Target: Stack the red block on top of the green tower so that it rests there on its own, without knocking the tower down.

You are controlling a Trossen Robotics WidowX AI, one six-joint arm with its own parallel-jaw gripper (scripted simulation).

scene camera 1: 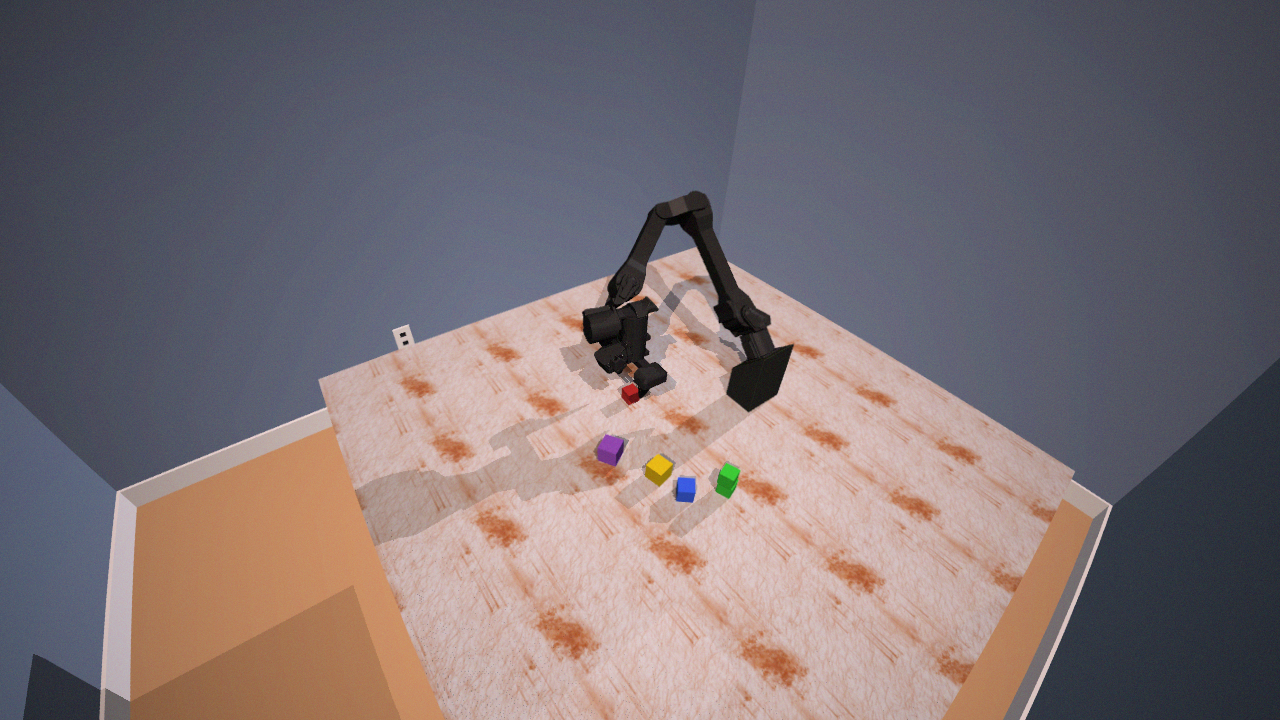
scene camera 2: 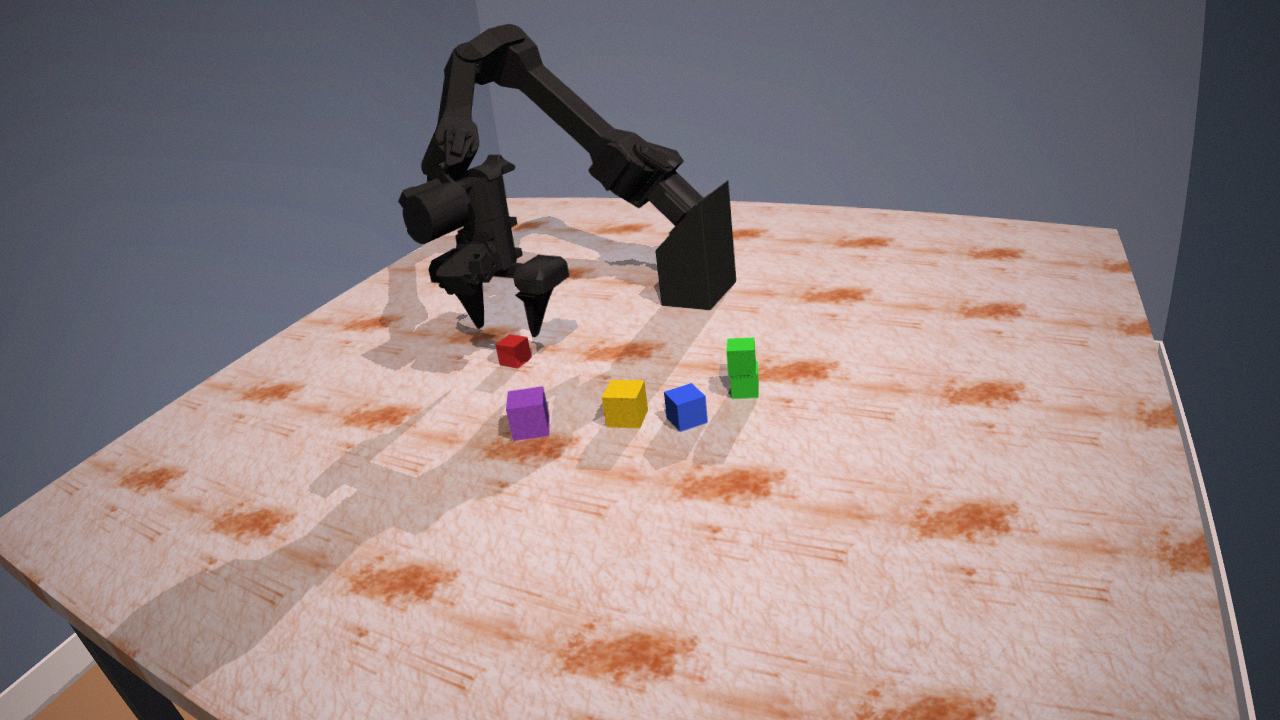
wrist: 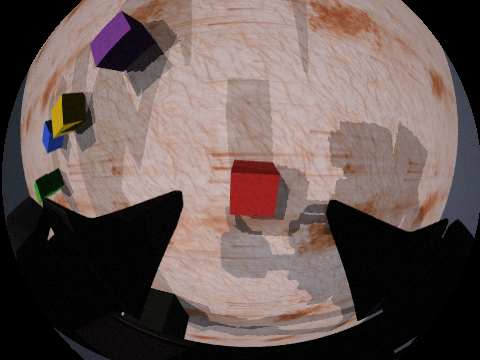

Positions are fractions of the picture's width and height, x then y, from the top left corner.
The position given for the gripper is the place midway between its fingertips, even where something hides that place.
Note:
The gripper (scene camera 2: 0.40, 0.46) is open, holding nothing. Also in view: a red block (scene camera 2: 0.40, 0.49), a blue block (scene camera 2: 0.54, 0.57), a yellow block (scene camera 2: 0.49, 0.56) and a purple block (scene camera 2: 0.41, 0.57).
The red block shows as well in the wrist view (wrist: 0.53, 0.52). The gripper shows as well in scene camera 1 (scene camera 1: 0.49, 0.54) and in the wrist view (wrist: 0.54, 0.57).

